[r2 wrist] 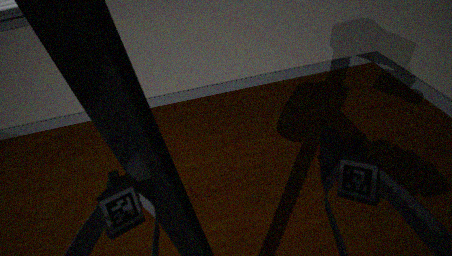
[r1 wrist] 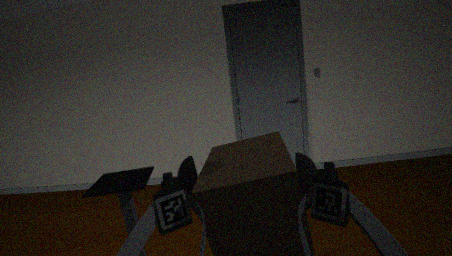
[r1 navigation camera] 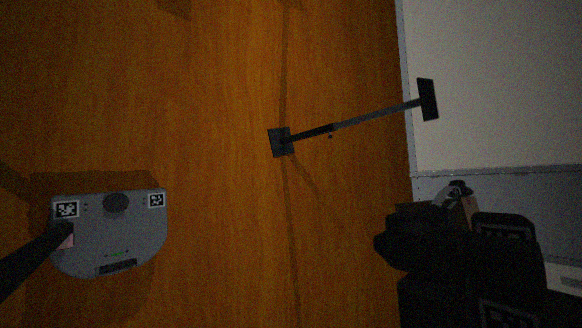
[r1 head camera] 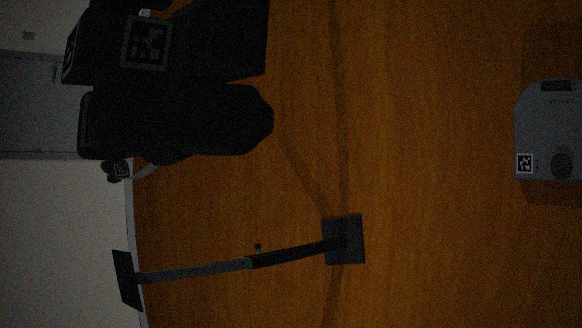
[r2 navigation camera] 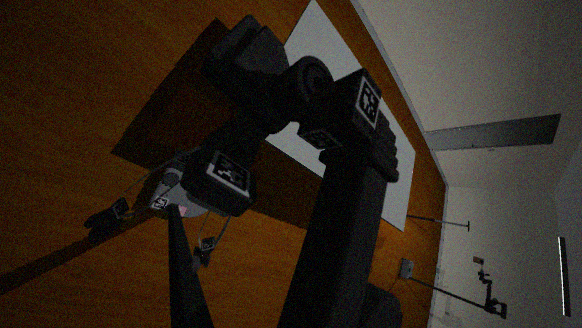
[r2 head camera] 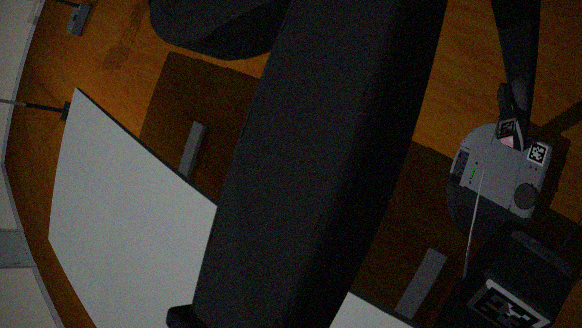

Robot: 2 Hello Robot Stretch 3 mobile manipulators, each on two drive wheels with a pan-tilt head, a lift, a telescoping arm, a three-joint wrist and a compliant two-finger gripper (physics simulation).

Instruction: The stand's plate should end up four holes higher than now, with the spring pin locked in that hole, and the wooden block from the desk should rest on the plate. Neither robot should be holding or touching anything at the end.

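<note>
The stand shows its dark square plate [r1 head camera: 128, 281] [r1 navigation camera: 428, 99] [r1 wrist: 120, 181] on top of a grey pole, with a small spring pin [r1 head camera: 257, 247] [r1 navigation camera: 330, 136] at the dark sleeve. The plate is bare. r1's gripper [r1 wrist: 245, 170] is shut on the wooden block [r1 wrist: 245, 162] [r1 navigation camera: 464, 212] [r2 navigation camera: 478, 260] and holds it in the air, right of the plate in the r1 wrist view. In the r1 head view the dark wrist hides the block. r2's gripper [r2 wrist: 232, 165] [r2 navigation camera: 151, 241] is open and empty, away from the stand. Pin engagement is too small to tell.
r1's base [r1 head camera: 550, 135] [r1 navigation camera: 112, 230] stands on the wood floor apart from the stand's foot [r1 head camera: 345, 240] [r1 navigation camera: 281, 142]. A white desk [r2 head camera: 125, 210] [r2 navigation camera: 325, 40] lies between r2 and the stand. A grey door [r1 wrist: 267, 75] and walls are behind.
</note>
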